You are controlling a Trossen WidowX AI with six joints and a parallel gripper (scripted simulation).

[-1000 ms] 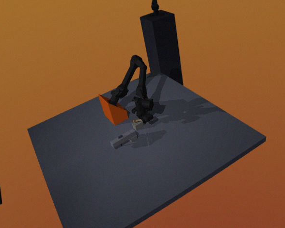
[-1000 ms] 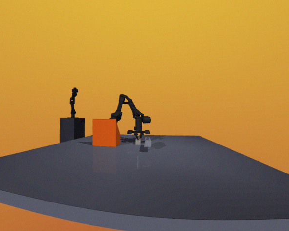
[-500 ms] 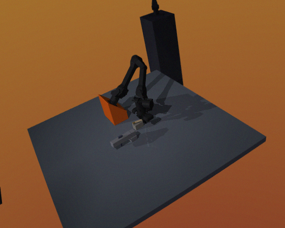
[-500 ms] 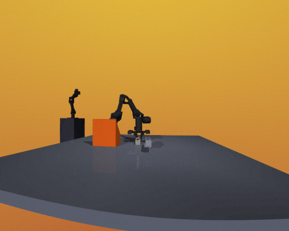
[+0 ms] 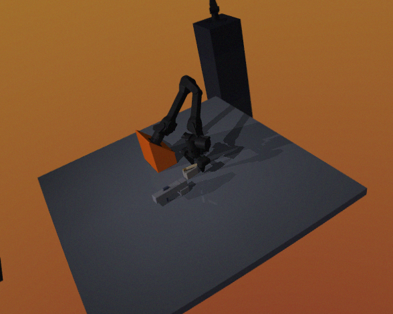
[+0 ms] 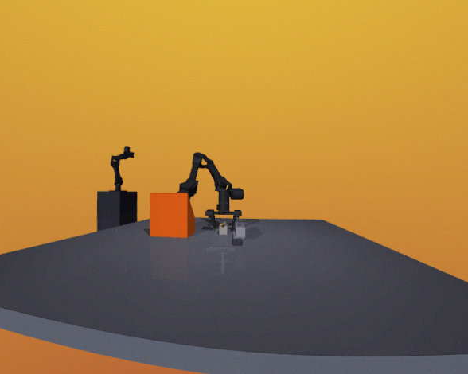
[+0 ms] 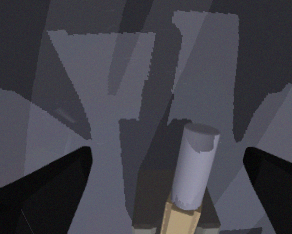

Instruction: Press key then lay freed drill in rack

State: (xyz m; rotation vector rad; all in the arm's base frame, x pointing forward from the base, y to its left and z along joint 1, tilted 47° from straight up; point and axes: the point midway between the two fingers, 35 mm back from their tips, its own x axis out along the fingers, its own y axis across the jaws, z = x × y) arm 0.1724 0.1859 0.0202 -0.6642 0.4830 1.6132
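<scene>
Now: gripper tip 30 mm to the left of the drill and 30 mm below it. Round my gripper tip: rack 10 mm ahead, 50 mm to the right, 10 mm above; then blue key 110 mm ahead, 230 mm to the right, 40 mm above.
</scene>
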